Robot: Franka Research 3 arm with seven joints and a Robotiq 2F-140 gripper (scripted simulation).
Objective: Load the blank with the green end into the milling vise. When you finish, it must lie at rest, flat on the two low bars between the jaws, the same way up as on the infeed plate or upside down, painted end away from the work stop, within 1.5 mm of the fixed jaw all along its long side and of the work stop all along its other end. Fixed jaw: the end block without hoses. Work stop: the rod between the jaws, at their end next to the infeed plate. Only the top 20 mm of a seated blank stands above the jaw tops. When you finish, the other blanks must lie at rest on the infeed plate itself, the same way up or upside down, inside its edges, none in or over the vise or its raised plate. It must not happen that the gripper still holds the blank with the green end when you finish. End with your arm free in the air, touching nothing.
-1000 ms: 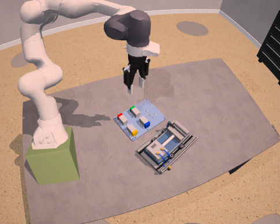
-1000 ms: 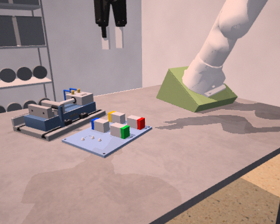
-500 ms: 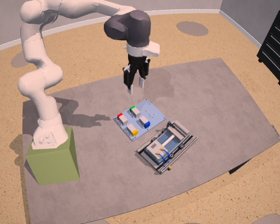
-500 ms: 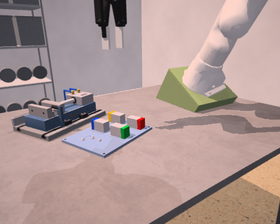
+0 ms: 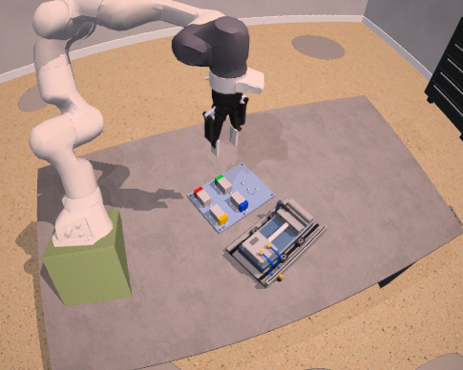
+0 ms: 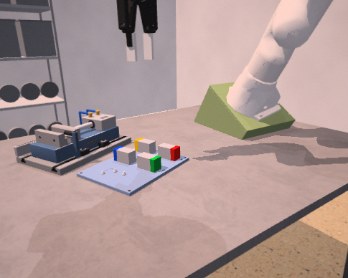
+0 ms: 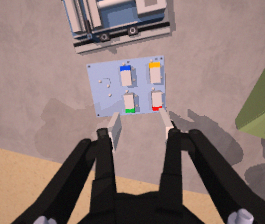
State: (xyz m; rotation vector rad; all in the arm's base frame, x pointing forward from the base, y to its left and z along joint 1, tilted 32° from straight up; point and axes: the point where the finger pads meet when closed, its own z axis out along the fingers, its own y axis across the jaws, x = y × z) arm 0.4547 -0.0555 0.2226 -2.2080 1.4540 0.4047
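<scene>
Right now my hand is 20 mm short of the green-ended blank, 60 mm to the right of it and 290 mm above it. Also, from my hand: red-ended blank 70 mm behind, 20 mm to the left, 290 mm below; blue-ended blank 50 mm ahead, 30 mm to the right, 290 mm below; yellow-ended blank 30 mm behind, 60 mm to the right, 290 mm below.
</scene>
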